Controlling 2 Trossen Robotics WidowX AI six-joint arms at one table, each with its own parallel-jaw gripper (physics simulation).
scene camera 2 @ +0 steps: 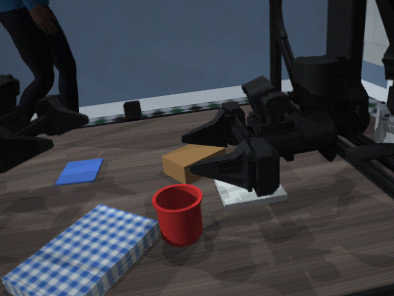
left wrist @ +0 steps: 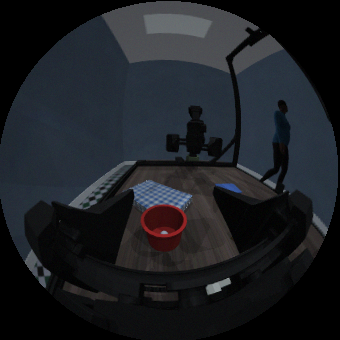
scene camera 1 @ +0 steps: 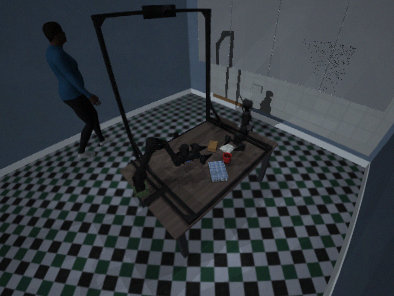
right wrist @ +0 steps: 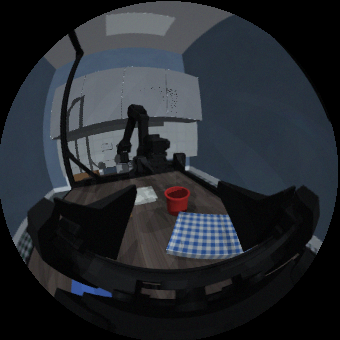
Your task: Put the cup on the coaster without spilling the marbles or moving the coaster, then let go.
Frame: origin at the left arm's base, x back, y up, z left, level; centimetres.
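Seen in the pictures: left gripper, fingertip midpoint: (scene camera 2: 185,152) (left wrist: 174,192) (scene camera 1: 228,147) (right wrist: 169,170); right gripper, fingertip midpoint: (scene camera 2: 71,130) (left wrist: 189,144) (scene camera 1: 209,150) (right wrist: 177,186); left arm's base at its link origin: (right wrist: 124,161); right arm's base at its link origin: (left wrist: 192,155) (scene camera 1: 140,187).
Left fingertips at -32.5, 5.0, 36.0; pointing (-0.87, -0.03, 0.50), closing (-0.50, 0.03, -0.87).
Offsets run from my left fingertips to a thing's top centre, as dx, dy, dz. "spot": to the spot under its first point.
The red cup @(-1.1, -6.0, +2.1) (scene camera 1: 227,159) (scene camera 2: 180,220) (left wrist: 164,243) (right wrist: 177,202) stands upright on the table; a pale marble @(-1.4, -10.4, +2.2) (left wrist: 164,233) shows inside. A flat blue square @(spot: -30.5, -12.3, -10.7) (scene camera 2: 80,171) (left wrist: 228,188) (right wrist: 90,288) and a thicker white square @(spot: +5.0, -11.5, -11.9) (scene camera 1: 227,148) (scene camera 2: 255,196) (left wrist: 218,286) (right wrist: 146,195) lie apart from it; which is the coaster is not certain. My left gripper (scene camera 2: 187,154) (left wrist: 174,192) is open and empty, above the white square and behind the cup in scene camera 2. My right gripper (scene camera 2: 70,131) (right wrist: 177,186) is open and empty, raised at the left in scene camera 2.
A blue-checked slab @(-11.5, -10.2, +10.9) (scene camera 1: 218,171) (scene camera 2: 82,250) (left wrist: 160,193) (right wrist: 205,235) lies close beside the cup. A brown box @(-6.8, -8.8, -17.5) (scene camera 1: 213,146) (scene camera 2: 175,167) lies behind the cup in scene camera 2, beside the left fingers. A person (scene camera 1: 67,75) (left wrist: 281,135) stands beyond the table. Black frame posts (scene camera 1: 207,65) rise at the table edge.
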